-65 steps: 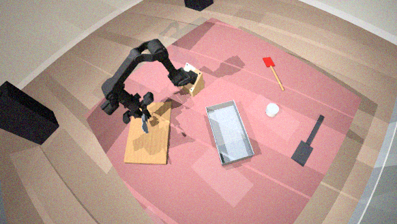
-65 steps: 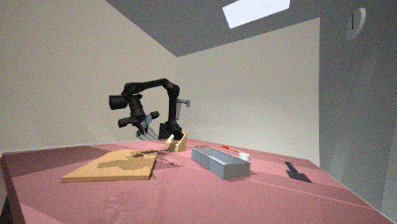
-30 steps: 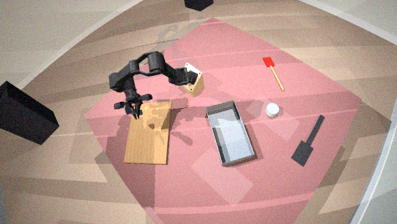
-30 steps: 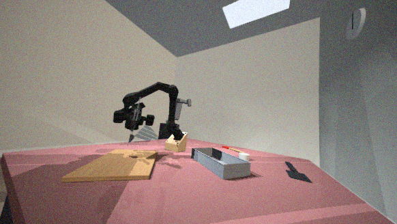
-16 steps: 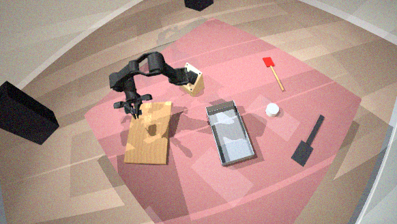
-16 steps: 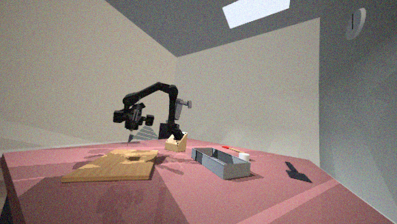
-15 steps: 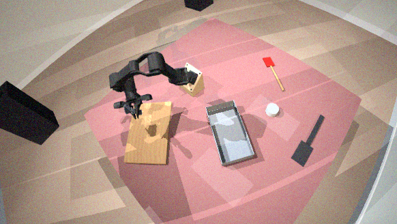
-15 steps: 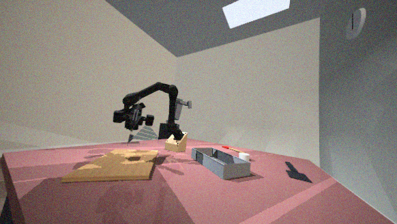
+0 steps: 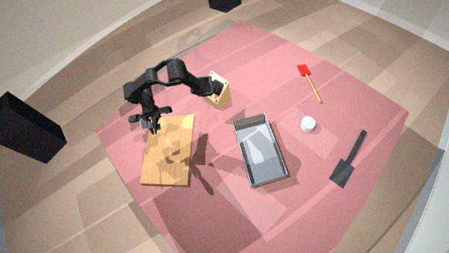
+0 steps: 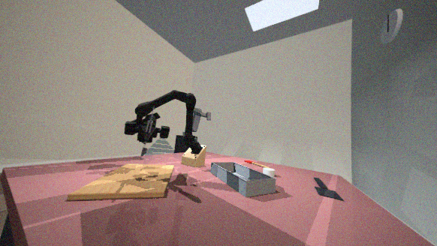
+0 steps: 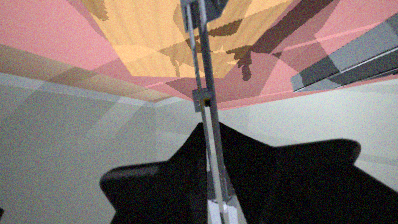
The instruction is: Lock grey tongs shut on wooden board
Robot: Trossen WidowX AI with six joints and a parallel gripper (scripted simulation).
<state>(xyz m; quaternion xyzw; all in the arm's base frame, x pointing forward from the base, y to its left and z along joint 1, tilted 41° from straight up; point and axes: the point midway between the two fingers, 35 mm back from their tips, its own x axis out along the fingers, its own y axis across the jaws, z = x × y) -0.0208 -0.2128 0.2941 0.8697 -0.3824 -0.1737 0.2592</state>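
My gripper tip is now 15 cm above the wooden board. Also, from my gripper tip: white cylinder: 45 cm ahead, 51 cm to the left, 14 cm below; then grey roasting tin: 34 cm ahead, 27 cm to the left, 13 cm below; then red spatula: 30 cm ahead, 79 cm to the left, 15 cm below.
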